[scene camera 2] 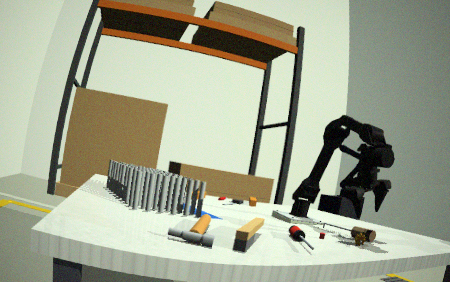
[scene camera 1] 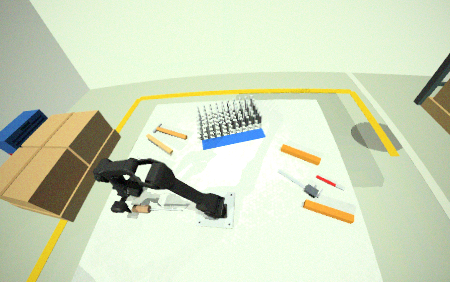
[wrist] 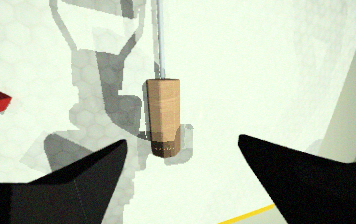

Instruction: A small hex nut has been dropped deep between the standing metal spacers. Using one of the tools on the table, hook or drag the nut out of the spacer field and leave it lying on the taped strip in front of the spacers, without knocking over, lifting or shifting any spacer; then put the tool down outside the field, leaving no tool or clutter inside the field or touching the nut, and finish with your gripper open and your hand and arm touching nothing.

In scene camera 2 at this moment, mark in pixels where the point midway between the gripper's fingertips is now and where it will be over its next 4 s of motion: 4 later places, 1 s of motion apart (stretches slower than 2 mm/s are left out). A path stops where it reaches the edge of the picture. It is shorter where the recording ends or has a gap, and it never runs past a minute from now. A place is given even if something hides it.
My gripper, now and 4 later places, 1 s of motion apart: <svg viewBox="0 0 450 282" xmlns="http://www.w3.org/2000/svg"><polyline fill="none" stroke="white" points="367,214 366,225 364,231 367,218 366,219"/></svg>
